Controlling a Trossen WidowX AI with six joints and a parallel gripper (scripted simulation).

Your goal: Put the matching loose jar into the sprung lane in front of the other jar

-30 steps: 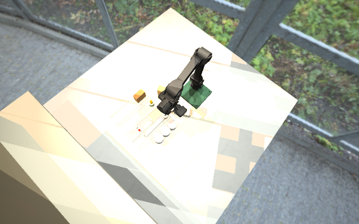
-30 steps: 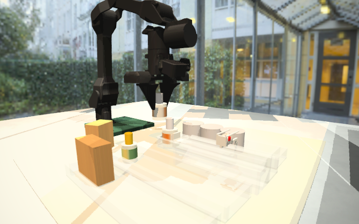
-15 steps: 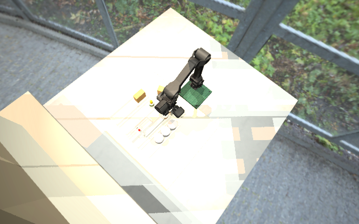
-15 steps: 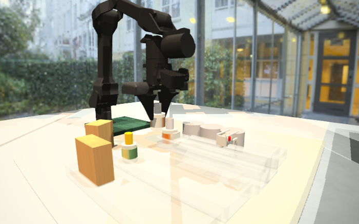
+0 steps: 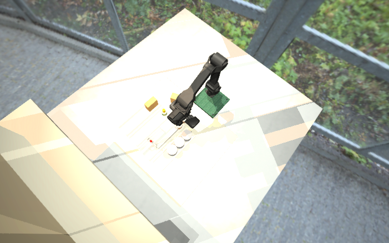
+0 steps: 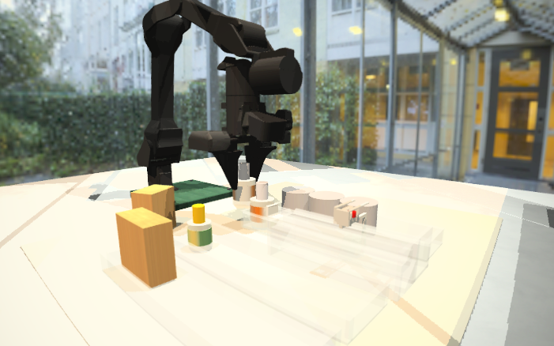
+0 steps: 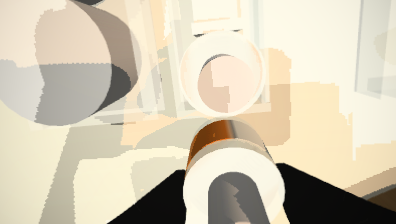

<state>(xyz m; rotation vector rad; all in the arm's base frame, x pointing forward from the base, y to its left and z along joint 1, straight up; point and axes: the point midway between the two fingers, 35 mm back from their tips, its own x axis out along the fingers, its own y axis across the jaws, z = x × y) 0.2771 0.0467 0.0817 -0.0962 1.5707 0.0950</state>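
Right now the clear lane is 200 mm ahead of my gripper tip and 40 mm below it. Also, from my gripper tip: pusher plate (160 mm ahead, 10 mm to the right, 10 mm below).
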